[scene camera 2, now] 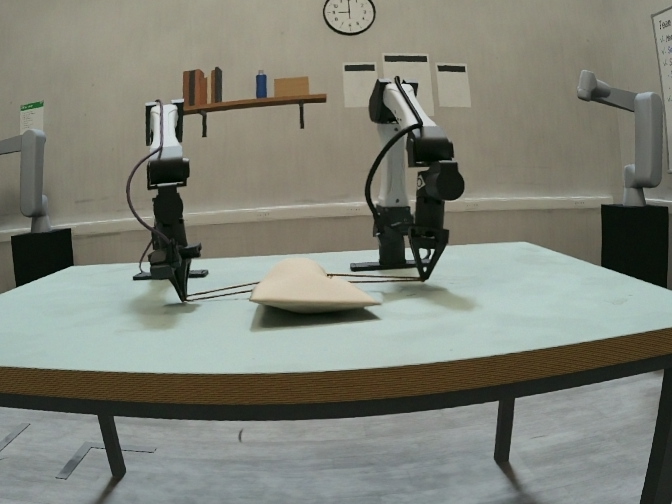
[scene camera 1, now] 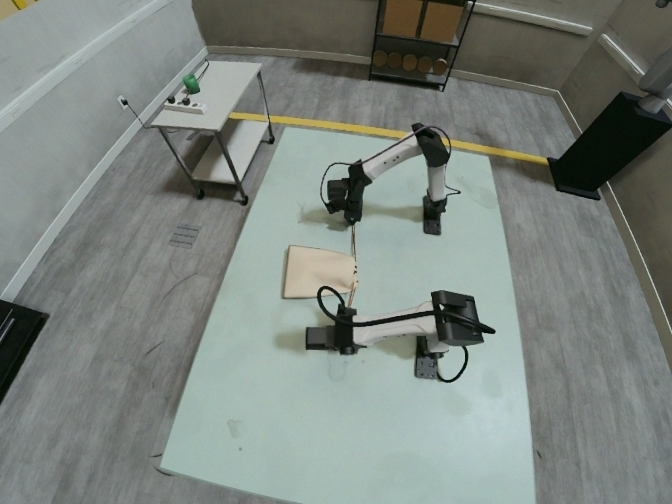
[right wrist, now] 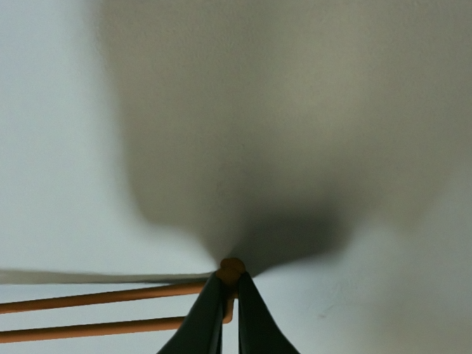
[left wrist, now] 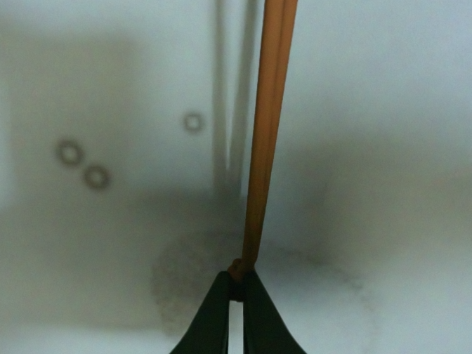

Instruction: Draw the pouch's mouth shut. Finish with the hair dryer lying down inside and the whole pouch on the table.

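Note:
A beige pouch [scene camera 1: 317, 271] [scene camera 2: 309, 287] lies on the table, its gathered mouth facing the arm bases. The hair dryer does not show; the pouch bulges. Brown drawstrings run taut from both sides of the mouth. My left gripper [scene camera 2: 423, 278] [left wrist: 236, 284] is shut on the knotted end of one drawstring [left wrist: 267, 130], low over the table; its fingertips are hidden in scene camera 1. My right gripper [scene camera 1: 352, 222] [scene camera 2: 184, 299] [right wrist: 230, 284] is shut on the knotted end of the other drawstring [right wrist: 100, 300], near the table top.
The pale green table [scene camera 1: 379, 434] [scene camera 2: 162, 347] carries both arms and the pouch. A trolley [scene camera 1: 233, 70] with a green object [scene camera 1: 191, 83] and a power strip [scene camera 1: 185, 107] stands beyond the table at the upper left in scene camera 1.

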